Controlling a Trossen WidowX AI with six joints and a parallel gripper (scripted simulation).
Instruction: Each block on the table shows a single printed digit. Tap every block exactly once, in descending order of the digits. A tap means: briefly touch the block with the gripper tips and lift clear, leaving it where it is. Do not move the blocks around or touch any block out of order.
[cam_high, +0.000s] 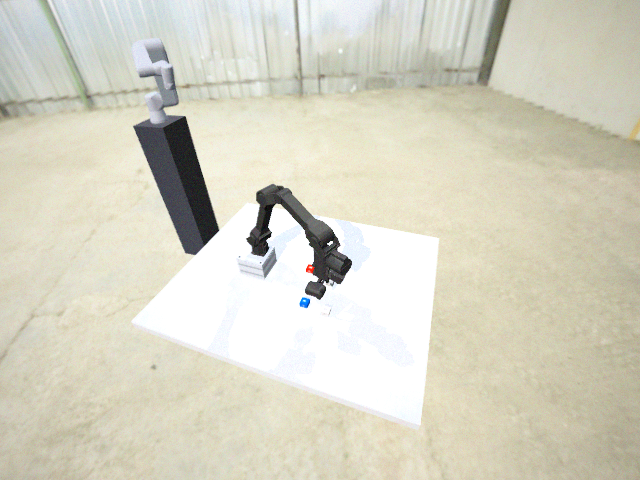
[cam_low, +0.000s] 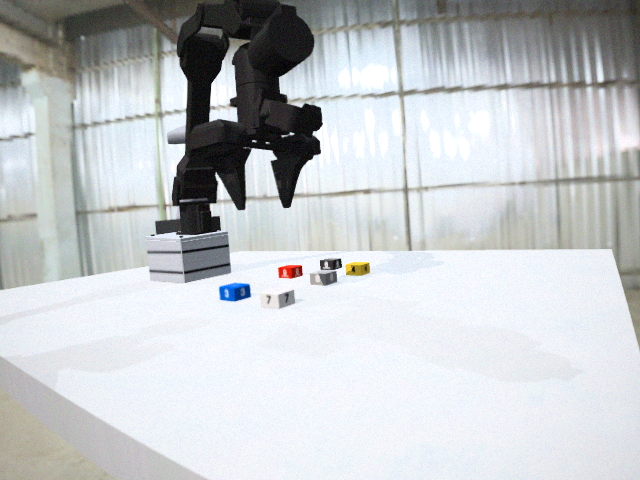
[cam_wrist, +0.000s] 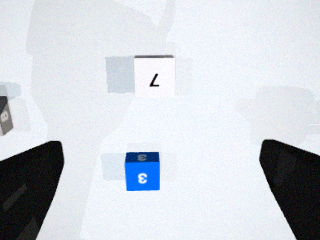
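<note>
Now: the red block 210 mm to the left of my gripper tip, 120 mm below it and 120 mm behind it. Also, from my gripper tip: grey block marked 8 (150 mm to the left, 120 mm below, 20 mm behind); then blue 3 block (120 mm below, 80 mm behind, 20 mm to the left); then white block (120 mm below, 10 mm ahead).
</note>
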